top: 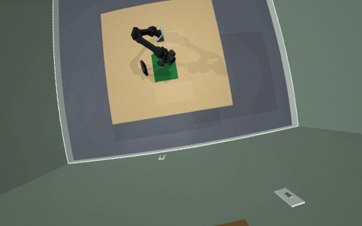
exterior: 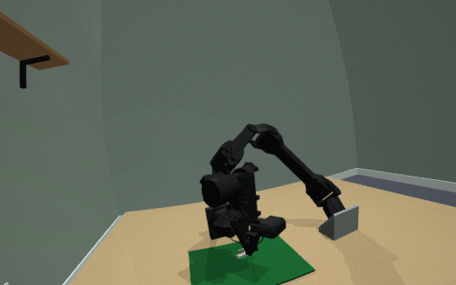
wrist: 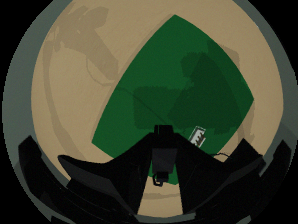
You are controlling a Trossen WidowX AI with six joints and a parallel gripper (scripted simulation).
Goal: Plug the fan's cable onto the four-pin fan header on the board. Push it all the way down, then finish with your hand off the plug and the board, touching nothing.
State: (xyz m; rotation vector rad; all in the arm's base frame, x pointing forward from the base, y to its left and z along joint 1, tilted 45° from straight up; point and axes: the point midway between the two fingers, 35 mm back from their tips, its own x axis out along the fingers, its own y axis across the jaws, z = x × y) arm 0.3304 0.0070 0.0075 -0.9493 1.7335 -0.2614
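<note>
My gripper tip is 7 cm to the left of the pale four-pin header, 7 cm above it and 1 cm past it. The rest, counted from my gripper tip: green board 8 cm below, 4 cm to the right; then dark fan plug 1 cm behind, 1 cm above; then black fan 23 cm to the right, 1 cm below, 1 cm behind.
</note>
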